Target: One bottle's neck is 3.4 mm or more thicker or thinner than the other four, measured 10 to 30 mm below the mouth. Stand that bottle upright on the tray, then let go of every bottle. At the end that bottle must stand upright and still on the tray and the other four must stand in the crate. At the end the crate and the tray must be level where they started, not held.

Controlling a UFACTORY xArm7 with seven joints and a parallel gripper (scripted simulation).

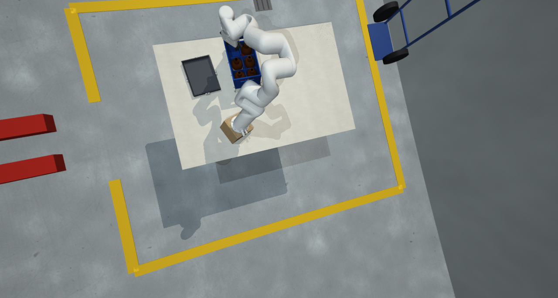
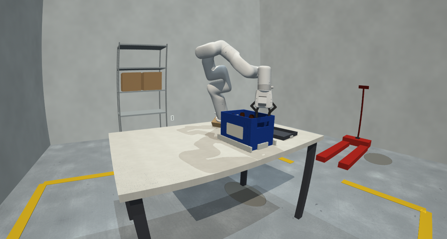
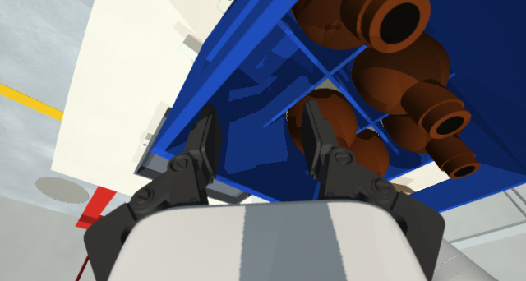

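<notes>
My hand is 90 mm past the blue crate, 30 mm to the left of it and 80 mm above it. Round my hand: dark grey tray: 50 mm behind, 270 mm to the left, 150 mm below.
</notes>
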